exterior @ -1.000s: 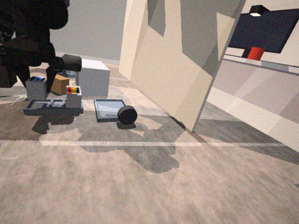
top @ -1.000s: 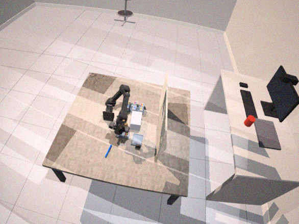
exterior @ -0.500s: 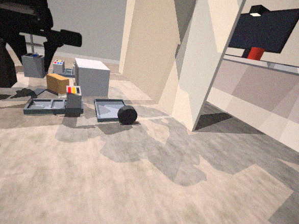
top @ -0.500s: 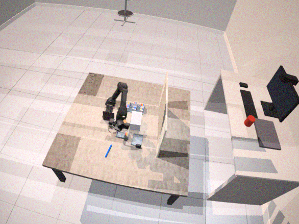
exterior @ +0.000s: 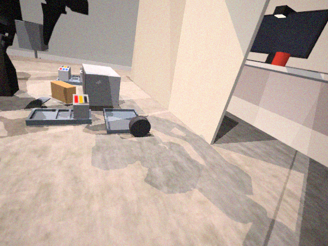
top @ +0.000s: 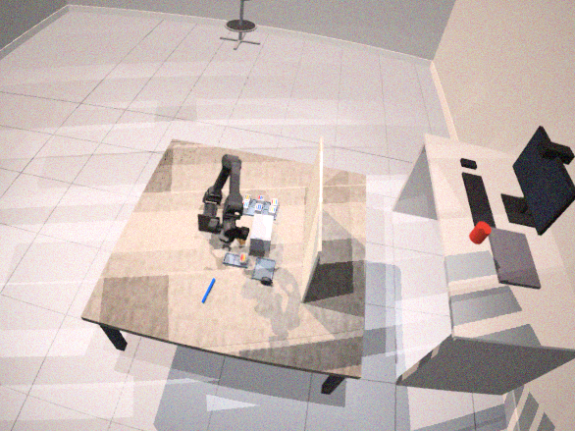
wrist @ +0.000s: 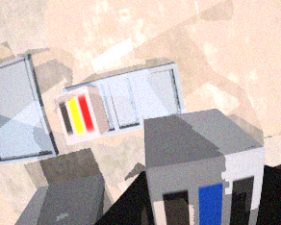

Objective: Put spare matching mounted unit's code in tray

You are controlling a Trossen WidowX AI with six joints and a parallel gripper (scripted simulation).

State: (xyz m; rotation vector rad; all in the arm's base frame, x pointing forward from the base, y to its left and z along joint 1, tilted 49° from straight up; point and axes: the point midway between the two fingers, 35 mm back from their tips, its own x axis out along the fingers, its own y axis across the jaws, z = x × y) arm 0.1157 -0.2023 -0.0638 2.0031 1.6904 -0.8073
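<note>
Now: gripper tip 180 mm short of the grey tray, 40 mm to the left of it and 160 mm above it. Also, from my gripper tip: grey spare block 20 mm above; then slotted grey holder 40 mm ahead, 10 mm to the right, 160 mm below; then brown box 40 mm ahead, 130 mm to the left, 140 mm below.
</note>
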